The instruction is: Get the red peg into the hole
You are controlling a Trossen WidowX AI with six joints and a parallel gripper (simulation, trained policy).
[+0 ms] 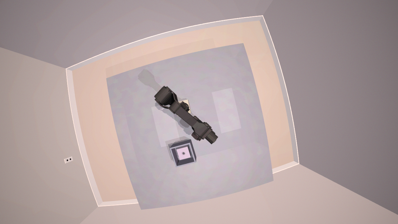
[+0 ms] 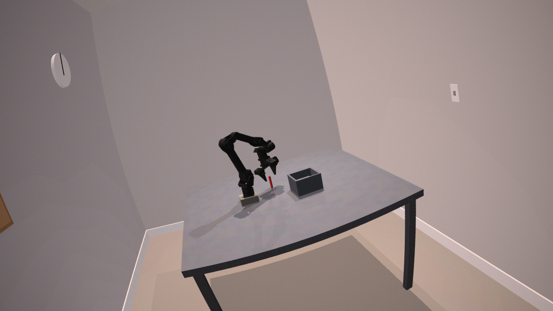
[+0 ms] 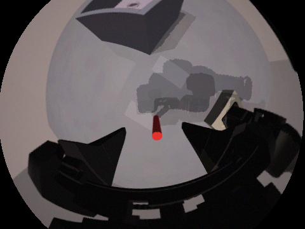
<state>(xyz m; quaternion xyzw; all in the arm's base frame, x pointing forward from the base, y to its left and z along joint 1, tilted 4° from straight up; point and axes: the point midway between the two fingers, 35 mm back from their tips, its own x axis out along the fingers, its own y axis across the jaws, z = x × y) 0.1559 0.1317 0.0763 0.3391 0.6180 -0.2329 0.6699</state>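
My gripper tip is 3 cm above the red peg and 1 cm past it. From my gripper tip the other things lie so: dark box (19 cm ahead, 17 cm to the right, 4 cm below); pale plate (19 cm ahead, 17 cm to the right, 2 cm below).
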